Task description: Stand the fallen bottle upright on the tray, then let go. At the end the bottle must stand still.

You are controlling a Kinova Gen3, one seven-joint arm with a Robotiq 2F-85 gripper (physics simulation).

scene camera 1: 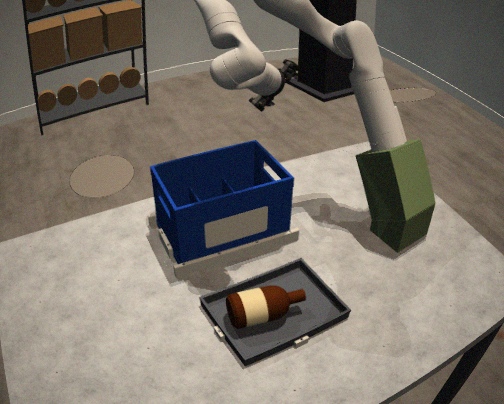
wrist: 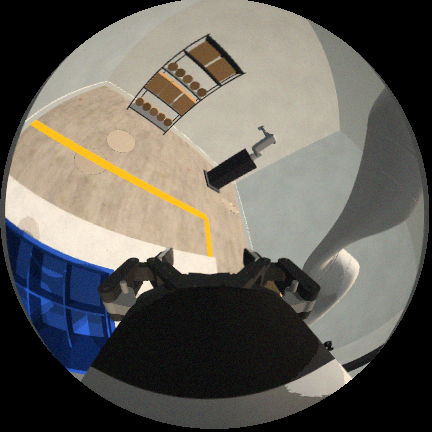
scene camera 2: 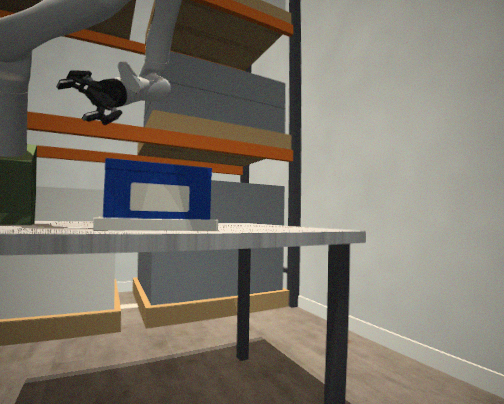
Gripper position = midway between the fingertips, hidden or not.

Note:
In view: my gripper (scene camera 2: 70, 101), a blue crate (scene camera 1: 206, 203), a brown bottle (scene camera 1: 260, 305) and a dark grey tray (scene camera 1: 322, 308).
My gripper is seen too in the wrist view (wrist: 207, 255). The wrist view misses the brown bottle: it is out of frame. Scene camera 2 does not show the brown bottle, which is hidden by the blue crate.

